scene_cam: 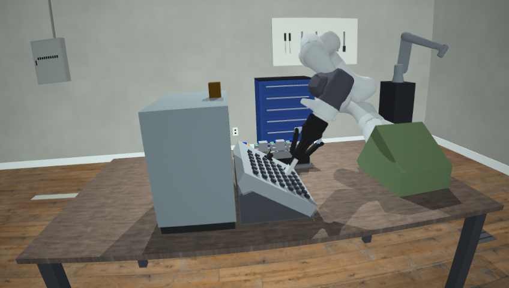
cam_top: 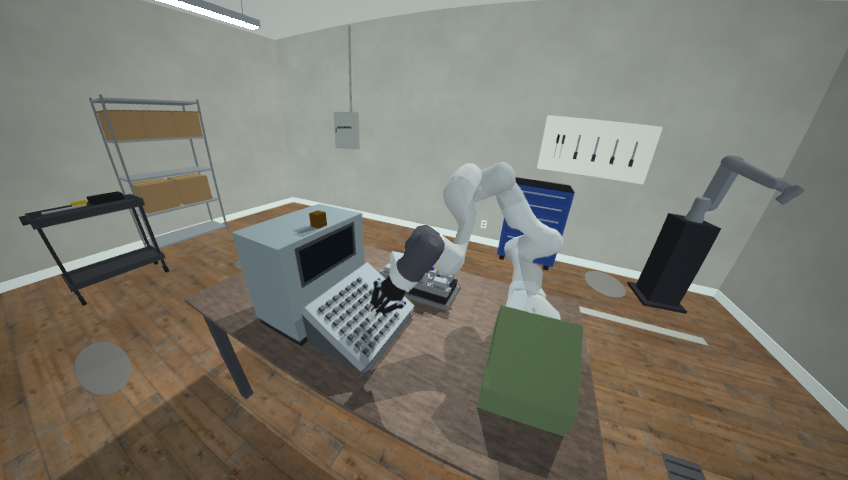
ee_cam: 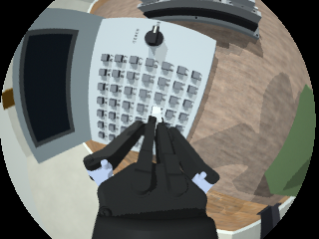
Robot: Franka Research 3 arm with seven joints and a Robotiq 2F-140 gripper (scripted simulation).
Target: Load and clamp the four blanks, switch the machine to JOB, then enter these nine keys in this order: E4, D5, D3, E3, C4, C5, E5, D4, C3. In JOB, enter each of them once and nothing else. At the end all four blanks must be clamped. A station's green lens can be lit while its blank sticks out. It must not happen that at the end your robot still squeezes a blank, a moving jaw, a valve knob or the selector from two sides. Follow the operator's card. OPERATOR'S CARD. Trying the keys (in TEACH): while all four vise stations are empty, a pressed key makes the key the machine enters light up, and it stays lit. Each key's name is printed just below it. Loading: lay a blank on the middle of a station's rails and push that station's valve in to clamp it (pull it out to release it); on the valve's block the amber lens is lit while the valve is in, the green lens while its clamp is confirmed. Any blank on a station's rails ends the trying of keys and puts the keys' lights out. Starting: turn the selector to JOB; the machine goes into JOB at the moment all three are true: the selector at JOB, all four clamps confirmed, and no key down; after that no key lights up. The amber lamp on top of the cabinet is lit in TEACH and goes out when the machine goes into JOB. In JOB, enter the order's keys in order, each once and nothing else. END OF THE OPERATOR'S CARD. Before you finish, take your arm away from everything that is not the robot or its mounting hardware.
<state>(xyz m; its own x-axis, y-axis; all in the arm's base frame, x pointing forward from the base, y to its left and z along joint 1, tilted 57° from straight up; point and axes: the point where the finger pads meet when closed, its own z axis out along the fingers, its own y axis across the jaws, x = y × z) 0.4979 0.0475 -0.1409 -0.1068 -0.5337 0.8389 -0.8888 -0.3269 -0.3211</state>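
My gripper is now 6 cm short of the key D3, 3 cm to the right of it and 2 cm above it. The rest, counted from my hand: black selector knob 3 cm ahead, 17 cm to the right, 1 cm below; then sloped keypad 7 cm ahead, 6 cm to the right, 6 cm below.
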